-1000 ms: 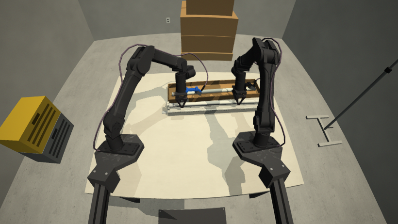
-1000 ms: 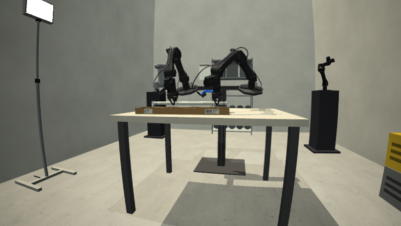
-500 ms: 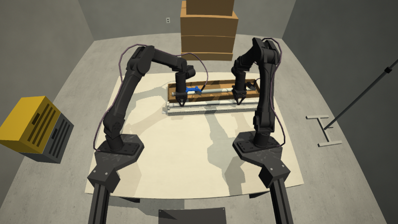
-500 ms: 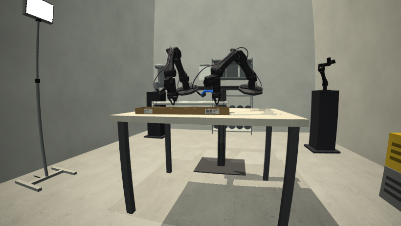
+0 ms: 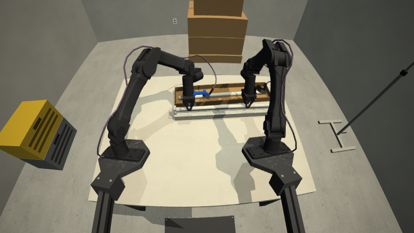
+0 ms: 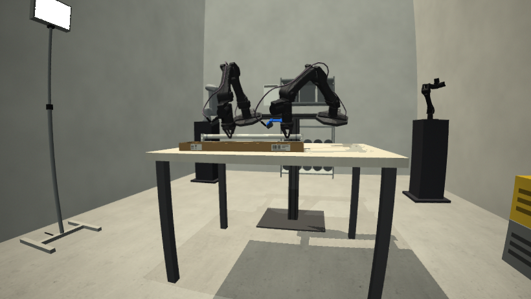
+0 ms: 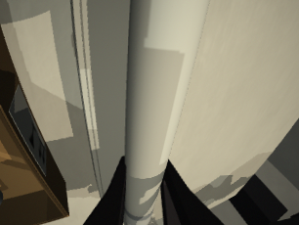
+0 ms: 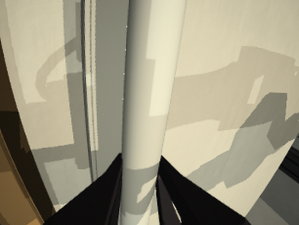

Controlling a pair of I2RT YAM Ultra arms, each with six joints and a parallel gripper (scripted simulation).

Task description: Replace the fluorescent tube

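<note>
The white light fixture is 120 mm to the left of my right hand and 10 mm below it. The rest, counted from my right hand: old fluorescent tube (140 mm ahead, 120 mm to the left, 50 mm below); LED tube (120 mm to the left); brown carton (150 mm ahead, 120 mm to the left, 50 mm below).
</note>
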